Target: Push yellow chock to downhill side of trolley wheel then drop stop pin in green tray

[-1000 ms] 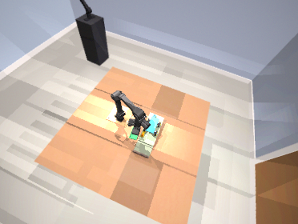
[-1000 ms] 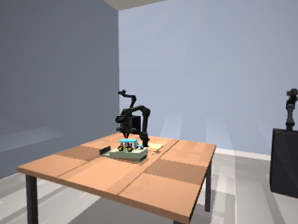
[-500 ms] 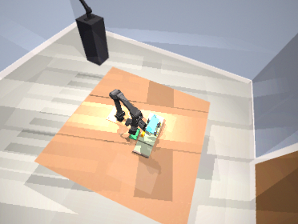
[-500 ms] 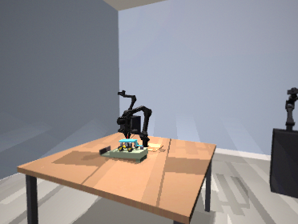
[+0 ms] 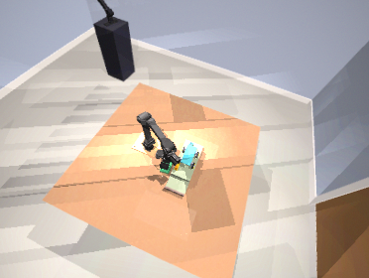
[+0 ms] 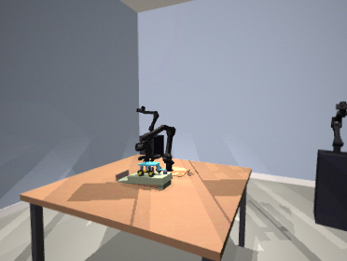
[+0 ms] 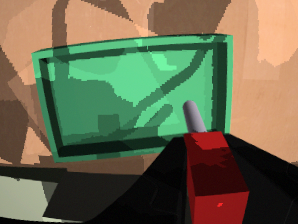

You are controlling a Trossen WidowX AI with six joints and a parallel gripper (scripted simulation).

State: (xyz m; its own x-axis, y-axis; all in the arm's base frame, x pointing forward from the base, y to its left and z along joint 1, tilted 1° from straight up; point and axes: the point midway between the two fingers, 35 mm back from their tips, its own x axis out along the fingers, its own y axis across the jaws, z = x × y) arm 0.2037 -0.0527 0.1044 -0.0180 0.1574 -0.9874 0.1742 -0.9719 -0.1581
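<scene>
The green tray is 8 cm below my gripper tip and 2 cm to the right of it. The rest, counted from my gripper tip: ramp: 13 cm ahead, 8 cm to the left, 3 cm below; then red-headed stop pin: right at my gripper tip; then yellow chock: 8 cm ahead, 1 cm to the right, 1 cm above.
</scene>
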